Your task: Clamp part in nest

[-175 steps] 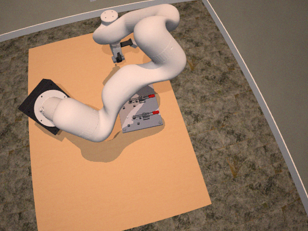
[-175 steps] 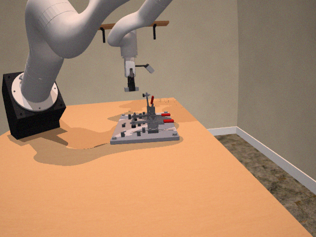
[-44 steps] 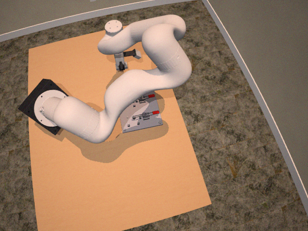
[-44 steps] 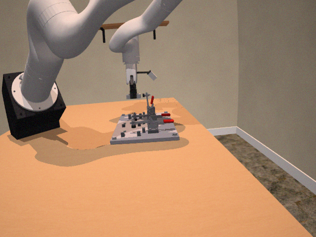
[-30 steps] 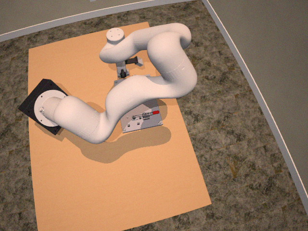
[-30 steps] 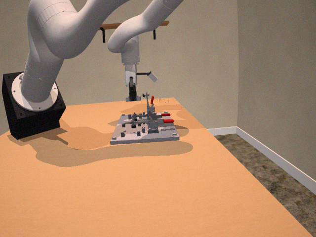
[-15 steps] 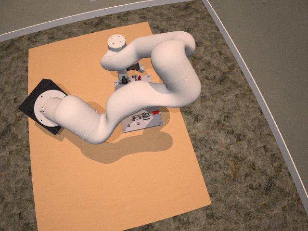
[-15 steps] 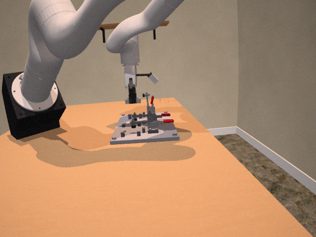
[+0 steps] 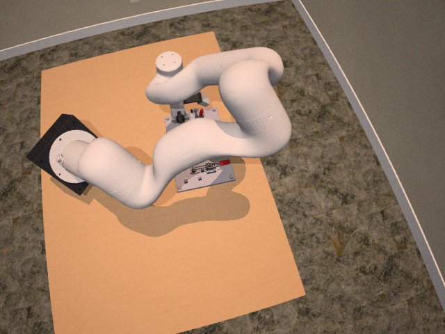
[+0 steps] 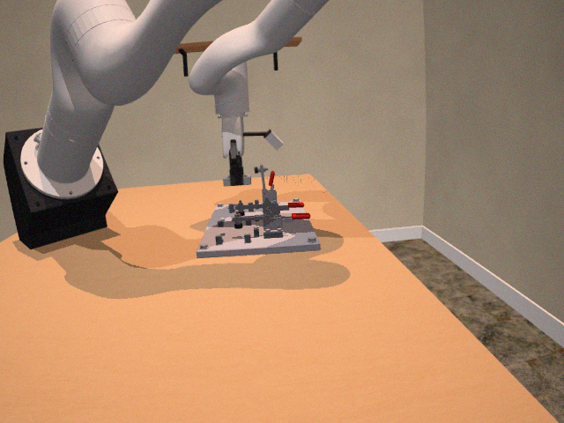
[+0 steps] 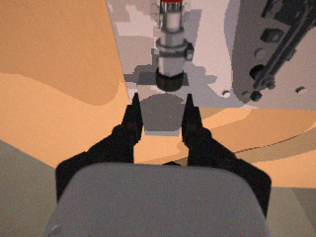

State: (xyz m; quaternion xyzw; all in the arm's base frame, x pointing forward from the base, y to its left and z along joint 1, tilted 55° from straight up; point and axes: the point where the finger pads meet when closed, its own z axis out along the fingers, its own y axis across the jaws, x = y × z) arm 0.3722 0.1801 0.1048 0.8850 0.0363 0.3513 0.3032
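Right now the grey block is 1 cm below my hand. The rest, counted from my hand: grey fixture plate 12 cm to the right, 9 cm below, 3 cm ahead.
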